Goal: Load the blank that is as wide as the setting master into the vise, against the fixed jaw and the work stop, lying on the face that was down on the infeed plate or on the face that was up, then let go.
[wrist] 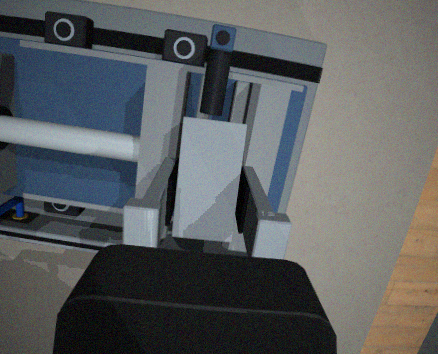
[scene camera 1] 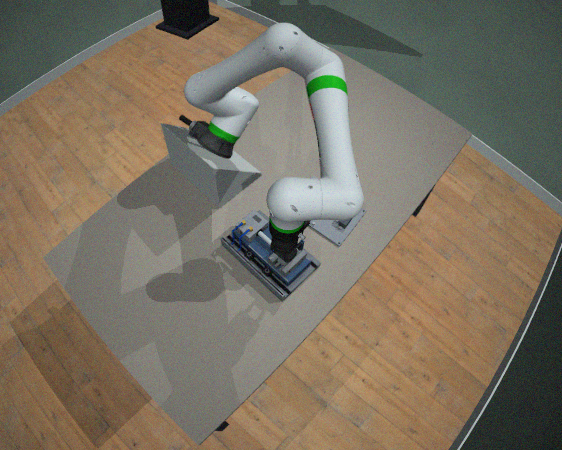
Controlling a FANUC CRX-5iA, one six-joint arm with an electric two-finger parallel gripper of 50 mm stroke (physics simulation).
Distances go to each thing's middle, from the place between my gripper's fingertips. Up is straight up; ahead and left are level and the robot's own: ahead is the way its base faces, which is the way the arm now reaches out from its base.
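Relative to the work stop (wrist: pixel 219 58), my gripper is 50 mm above it, 10 mm short of it and 60 mm to the right of it. The grey infeed plate (scene camera 1: pixel 324 227) is 100 mm below my hand, 10 mm behind it and 280 mm to the left of it. Going by their middles, the work stop is the nearest to my gripper of the things named here.
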